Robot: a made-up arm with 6 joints. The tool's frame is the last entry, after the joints.
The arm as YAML. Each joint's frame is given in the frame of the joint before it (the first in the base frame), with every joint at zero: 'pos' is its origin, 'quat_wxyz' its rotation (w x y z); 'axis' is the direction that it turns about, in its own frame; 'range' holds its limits. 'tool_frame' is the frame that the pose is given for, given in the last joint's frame.
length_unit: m
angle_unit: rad
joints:
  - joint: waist
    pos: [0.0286, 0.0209, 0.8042]
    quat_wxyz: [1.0, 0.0, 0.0, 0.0]
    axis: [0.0, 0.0, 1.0]
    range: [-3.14, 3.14]
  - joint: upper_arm
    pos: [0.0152, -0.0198, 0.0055]
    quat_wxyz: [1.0, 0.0, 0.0, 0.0]
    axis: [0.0, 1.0, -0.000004]
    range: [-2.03, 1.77]
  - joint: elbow
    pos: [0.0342, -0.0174, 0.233]
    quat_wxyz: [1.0, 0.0, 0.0, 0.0]
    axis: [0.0, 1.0, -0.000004]
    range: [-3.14, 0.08]
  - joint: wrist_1
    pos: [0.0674, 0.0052, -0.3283]
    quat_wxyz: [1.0, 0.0, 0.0, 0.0]
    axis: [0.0, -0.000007, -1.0]
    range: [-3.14, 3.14]
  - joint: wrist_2
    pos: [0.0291, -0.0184, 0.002]
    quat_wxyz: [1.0, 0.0, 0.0, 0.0]
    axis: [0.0, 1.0, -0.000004]
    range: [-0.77, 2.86]
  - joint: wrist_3
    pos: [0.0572, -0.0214, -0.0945]
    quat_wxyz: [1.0, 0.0, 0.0, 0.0]
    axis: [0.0, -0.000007, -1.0]
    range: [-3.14, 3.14]
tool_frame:
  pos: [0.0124, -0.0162, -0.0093]
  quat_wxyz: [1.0, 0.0, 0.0, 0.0]
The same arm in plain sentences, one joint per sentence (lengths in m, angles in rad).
The arm has six revolute joints in a row. What follows holds with every joint at zero, and every direction is one of the base frame's.
The first joint is mounted 0.0286 m along +x and 0.0209 m along +y and 0.8042 m along +z from the base frame's origin and turns about +z, from -3.1400 to 3.1400 rad.
The second joint is mounted 0.0152 m along +x and 0.0198 m along -y and 0.0055 m along +z from the first joint and turns about +y, from -2.0300 to 1.7700 rad.
The third joint is mounted 0.0342 m along +x and 0.0174 m along -y and 0.2330 m along +z from the second joint and turns about +y, from -3.1400 to 0.0800 rad.
The fourth joint is mounted 0.0674 m along +x and 0.0052 m along +y and 0.3283 m along -z from the third joint and turns about -z, from -3.1400 to 3.1400 rad.
The fifth joint is mounted 0.0291 m along +x and 0.0184 m along -y and 0.0020 m along +z from the fourth joint and turns about +y, from -0.7700 to 2.8600 rad.
The sixth joint is mounted 0.0572 m along +x and 0.0214 m along -y and 0.0945 m along -z from the fifth joint and turns about -z, from -3.1400 to 3.1400 rad.
The tool frame, which is the frame that the pose is given for, is mounted 0.0124 m along +x and 0.0162 m along -y and 0.0093 m along -z from the sixth joint; its axes are parallel to the base frame's.

